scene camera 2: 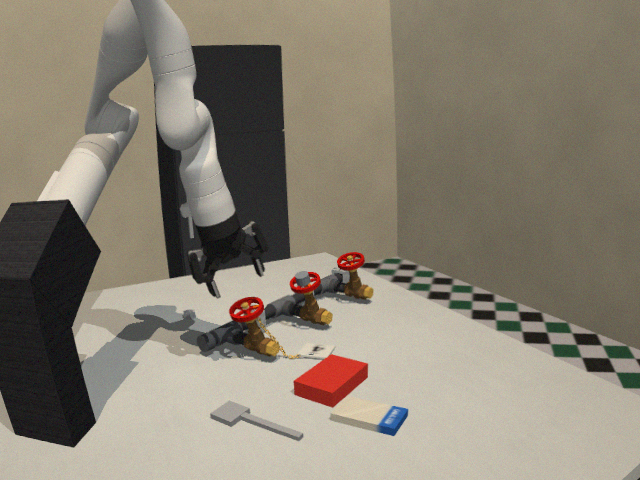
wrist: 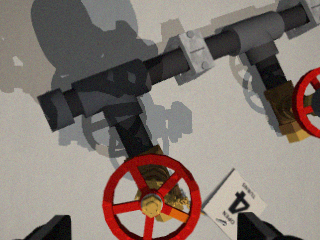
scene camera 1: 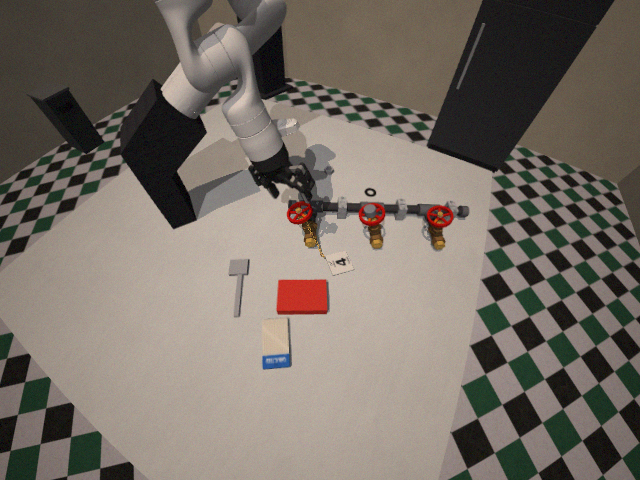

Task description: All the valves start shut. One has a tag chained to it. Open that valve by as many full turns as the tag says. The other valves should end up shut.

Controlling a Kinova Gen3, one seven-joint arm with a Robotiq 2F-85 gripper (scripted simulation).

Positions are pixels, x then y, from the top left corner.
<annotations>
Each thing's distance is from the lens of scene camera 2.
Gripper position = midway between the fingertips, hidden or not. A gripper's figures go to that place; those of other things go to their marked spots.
gripper (scene camera 2: 239, 285): 91 cm
red block (scene camera 2: 331, 380): 85 cm
grey paddle tool (scene camera 2: 230, 413): 82 cm
</annotations>
